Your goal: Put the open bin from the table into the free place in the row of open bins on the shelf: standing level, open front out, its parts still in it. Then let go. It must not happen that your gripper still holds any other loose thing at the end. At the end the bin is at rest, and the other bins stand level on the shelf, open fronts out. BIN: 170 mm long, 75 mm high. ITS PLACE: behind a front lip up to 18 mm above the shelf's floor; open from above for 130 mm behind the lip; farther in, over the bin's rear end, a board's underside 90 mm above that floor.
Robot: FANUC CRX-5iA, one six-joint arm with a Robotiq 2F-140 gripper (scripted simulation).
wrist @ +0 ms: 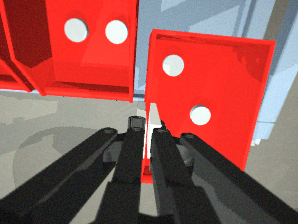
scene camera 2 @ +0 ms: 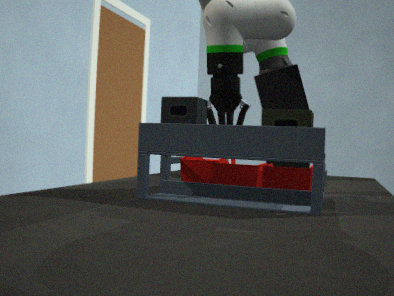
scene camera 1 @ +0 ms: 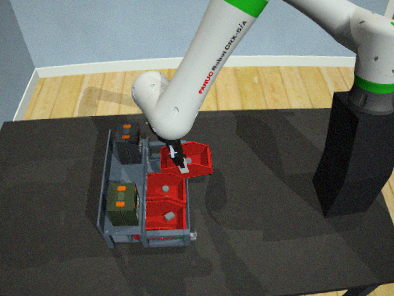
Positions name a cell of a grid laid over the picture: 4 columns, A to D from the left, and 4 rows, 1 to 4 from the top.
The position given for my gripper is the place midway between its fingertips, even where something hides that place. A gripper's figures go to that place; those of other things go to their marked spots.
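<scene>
Distance of my gripper (scene camera 2: C3) from the lens: 1.02 m from the lens. An olive box (scene camera 2: C2) is 0.77 m from the lens, and a dark box (scene camera 2: B2) is 0.83 m from the lens.
</scene>
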